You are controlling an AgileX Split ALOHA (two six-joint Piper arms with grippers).
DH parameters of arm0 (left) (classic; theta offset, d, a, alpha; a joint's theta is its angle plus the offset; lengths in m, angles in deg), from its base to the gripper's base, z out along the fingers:
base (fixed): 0 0 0 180
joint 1: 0 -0.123 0 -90
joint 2: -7.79 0 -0.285 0
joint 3: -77.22 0 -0.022 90
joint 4: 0 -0.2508 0 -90
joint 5: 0 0 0.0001 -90
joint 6: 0 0.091 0 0
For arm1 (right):
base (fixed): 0 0 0 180
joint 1: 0 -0.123 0 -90
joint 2: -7.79 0 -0.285 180
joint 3: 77.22 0 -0.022 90
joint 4: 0 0.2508 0 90
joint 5: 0 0 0.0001 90
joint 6: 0 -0.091 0 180
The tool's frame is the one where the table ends.
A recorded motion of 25 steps. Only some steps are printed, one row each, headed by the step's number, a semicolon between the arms.
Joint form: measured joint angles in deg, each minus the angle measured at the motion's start. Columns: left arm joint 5, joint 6, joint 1, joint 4, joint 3, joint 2; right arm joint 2, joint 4, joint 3, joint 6, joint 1, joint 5.
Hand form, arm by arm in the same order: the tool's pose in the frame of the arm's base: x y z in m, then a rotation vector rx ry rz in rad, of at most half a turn. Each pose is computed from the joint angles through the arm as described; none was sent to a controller.
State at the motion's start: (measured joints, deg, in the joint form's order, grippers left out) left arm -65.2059 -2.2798 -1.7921 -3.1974 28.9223 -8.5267; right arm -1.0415 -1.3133 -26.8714 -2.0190 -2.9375 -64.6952
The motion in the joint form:
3: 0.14 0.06 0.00 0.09 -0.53 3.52; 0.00 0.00 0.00 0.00 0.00 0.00
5: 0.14 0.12 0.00 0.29 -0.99 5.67; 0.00 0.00 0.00 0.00 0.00 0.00
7: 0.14 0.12 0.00 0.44 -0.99 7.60; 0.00 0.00 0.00 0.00 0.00 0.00
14: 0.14 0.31 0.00 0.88 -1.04 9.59; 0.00 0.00 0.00 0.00 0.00 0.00
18: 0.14 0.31 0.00 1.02 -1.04 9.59; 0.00 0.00 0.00 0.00 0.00 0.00
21: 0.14 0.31 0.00 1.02 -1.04 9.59; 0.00 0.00 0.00 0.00 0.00 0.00
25: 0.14 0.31 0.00 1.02 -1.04 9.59; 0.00 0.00 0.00 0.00 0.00 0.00
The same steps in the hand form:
3: 0.0050 0.0046 0.2703 -0.0794 2.2090 0.0629; -0.0019 -0.0020 0.2634 -0.0160 2.1618 0.0218
5: 0.0002 0.0042 0.2682 -0.0780 2.1796 0.0587; -0.0019 -0.0020 0.2634 -0.0160 2.1618 0.0218
7: -0.0046 0.0038 0.2681 -0.0777 2.1460 0.0549; -0.0019 -0.0020 0.2634 -0.0160 2.1618 0.0218
14: -0.0095 0.0030 0.2676 -0.0732 2.1125 0.0471; -0.0019 -0.0020 0.2634 -0.0160 2.1618 0.0218
18: -0.0095 0.0028 0.2676 -0.0730 2.1125 0.0441; -0.0019 -0.0020 0.2634 -0.0160 2.1618 0.0218
21: -0.0095 0.0028 0.2676 -0.0730 2.1125 0.0441; -0.0019 -0.0020 0.2634 -0.0160 2.1618 0.0218
25: -0.0095 0.0028 0.2676 -0.0730 2.1125 0.0441; -0.0019 -0.0020 0.2634 -0.0160 2.1618 0.0218

